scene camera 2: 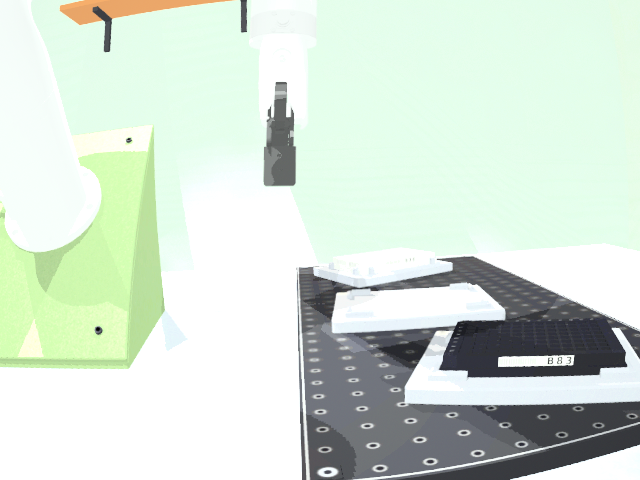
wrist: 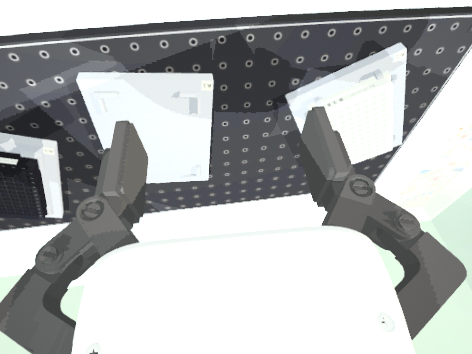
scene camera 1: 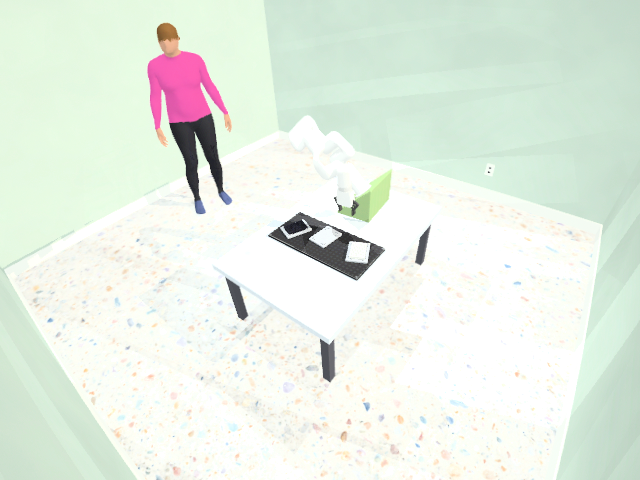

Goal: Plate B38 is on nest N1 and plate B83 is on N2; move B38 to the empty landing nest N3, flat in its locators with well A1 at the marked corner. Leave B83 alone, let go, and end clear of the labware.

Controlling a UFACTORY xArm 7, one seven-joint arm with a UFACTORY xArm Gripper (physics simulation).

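White plate B38 sits on white nest N1. Empty white nest N3 is in the middle; a small A1 label marks its upper right corner in the wrist view. Black plate B83 sits on nest N2. My gripper is open and empty, high above the table on the robot's side of the nests. In the wrist view, its right finger overlaps N1's left edge.
The nests stand on a black perforated board on a white table. A green wedge-shaped block stands by the arm's base. A person stands beyond the table. An orange shelf is on the wall.
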